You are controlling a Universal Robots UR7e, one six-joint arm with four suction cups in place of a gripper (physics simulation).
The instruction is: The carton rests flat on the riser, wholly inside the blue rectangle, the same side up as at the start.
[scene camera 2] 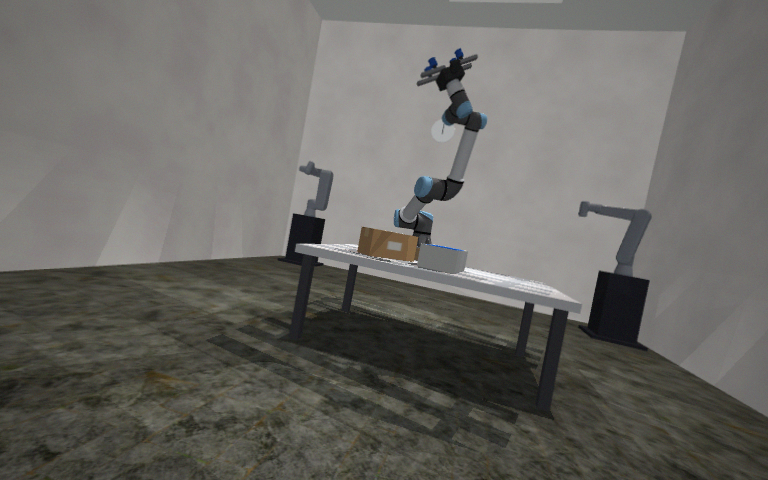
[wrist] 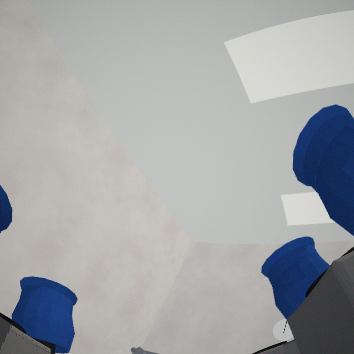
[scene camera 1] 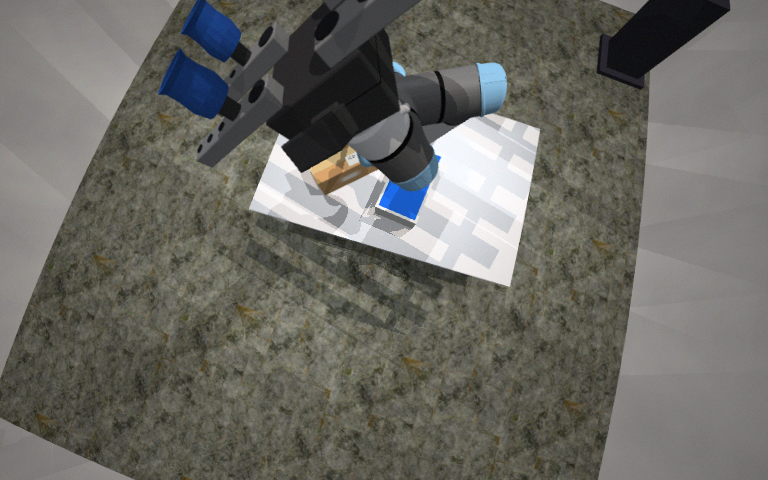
Scene:
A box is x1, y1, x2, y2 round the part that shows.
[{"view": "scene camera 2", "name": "grey riser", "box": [417, 244, 467, 273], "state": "on the table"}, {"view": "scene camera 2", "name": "brown carton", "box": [357, 227, 417, 261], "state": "on the table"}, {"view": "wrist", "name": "my suction head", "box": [0, 104, 353, 352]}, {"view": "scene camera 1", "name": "my suction head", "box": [158, 0, 240, 118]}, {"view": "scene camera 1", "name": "brown carton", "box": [310, 145, 377, 194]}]

